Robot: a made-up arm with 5 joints.
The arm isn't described. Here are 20 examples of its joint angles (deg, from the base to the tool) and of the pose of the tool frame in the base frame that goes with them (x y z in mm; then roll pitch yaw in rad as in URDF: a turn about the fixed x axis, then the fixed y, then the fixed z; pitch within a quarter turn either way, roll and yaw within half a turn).
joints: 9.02 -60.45 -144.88 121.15 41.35
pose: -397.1 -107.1 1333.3 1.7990 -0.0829 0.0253
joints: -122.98 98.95 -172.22 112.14 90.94
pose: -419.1 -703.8 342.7 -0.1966 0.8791 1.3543
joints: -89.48 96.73 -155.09 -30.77 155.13
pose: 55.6 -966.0 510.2 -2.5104 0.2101 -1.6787
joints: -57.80 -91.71 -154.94 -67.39 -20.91
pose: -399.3 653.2 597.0 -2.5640 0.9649 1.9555
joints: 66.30 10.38 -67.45 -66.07 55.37
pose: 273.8 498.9 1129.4 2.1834 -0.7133 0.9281
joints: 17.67 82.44 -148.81 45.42 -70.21
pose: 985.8 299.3 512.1 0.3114 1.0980 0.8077
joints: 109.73 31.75 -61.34 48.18 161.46
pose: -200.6 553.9 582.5 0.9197 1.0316 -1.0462
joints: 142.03 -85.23 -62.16 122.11 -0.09
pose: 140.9 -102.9 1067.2 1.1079 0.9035 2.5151
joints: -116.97 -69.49 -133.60 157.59 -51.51
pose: 227.9 340.9 1190.9 0.3346 0.6384 -1.8041
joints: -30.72 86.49 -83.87 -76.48 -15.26
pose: 635.1 -388.8 336.8 0.8263 0.0691 -0.4557
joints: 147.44 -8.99 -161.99 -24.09 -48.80
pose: 171.5 -128.5 1577.2 -2.4906 -1.1357 -1.0172
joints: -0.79 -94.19 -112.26 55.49 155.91
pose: -665.2 2.8 1143.1 -2.3421 -0.8588 -0.1853
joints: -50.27 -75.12 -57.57 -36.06 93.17
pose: -141.0 170.2 1309.1 -2.7073 -1.2783 -1.7710
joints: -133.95 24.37 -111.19 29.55 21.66
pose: -543.4 -600.9 1141.8 1.4268 0.3522 -2.4041
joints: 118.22 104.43 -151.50 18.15 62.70
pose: -391.8 785.8 234.9 1.9073 0.9170 1.7477
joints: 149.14 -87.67 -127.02 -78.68 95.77
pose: 710.7 -426.9 864.1 -0.2948 0.3963 -0.2923
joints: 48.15 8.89 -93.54 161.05 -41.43
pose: 315.2 305.3 990.7 -2.8414 0.3877 -2.4800
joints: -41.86 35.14 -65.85 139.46 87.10
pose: 359.4 -331.4 672.5 -0.6138 -0.2855 2.6449
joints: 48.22 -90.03 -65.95 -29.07 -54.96
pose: -322.6 -399.4 1222.9 -2.2454 -1.2901 -3.0856
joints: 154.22 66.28 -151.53 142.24 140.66
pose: -666.1 296.7 691.2 0.4747 0.4086 -0.2759
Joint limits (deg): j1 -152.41..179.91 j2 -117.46..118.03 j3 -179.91..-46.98 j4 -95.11..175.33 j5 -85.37..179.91
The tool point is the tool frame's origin. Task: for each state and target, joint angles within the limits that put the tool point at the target. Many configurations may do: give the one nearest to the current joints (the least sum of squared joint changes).
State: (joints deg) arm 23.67 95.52 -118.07 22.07 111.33
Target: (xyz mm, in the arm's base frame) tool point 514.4 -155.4 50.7
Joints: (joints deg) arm -15.06 91.12 -85.09 34.58 110.71
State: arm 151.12 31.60 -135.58 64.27 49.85
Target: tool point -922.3 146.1 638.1
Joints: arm 170.62 65.76 -135.28 55.46 46.82
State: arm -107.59 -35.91 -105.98 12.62 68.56
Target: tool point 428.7 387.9 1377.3
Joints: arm -135.22 -70.77 -111.60 8.31 69.72
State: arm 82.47 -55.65 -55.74 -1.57 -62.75
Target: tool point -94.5 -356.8 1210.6
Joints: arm 72.23 -96.52 -47.27 -7.79 -63.75
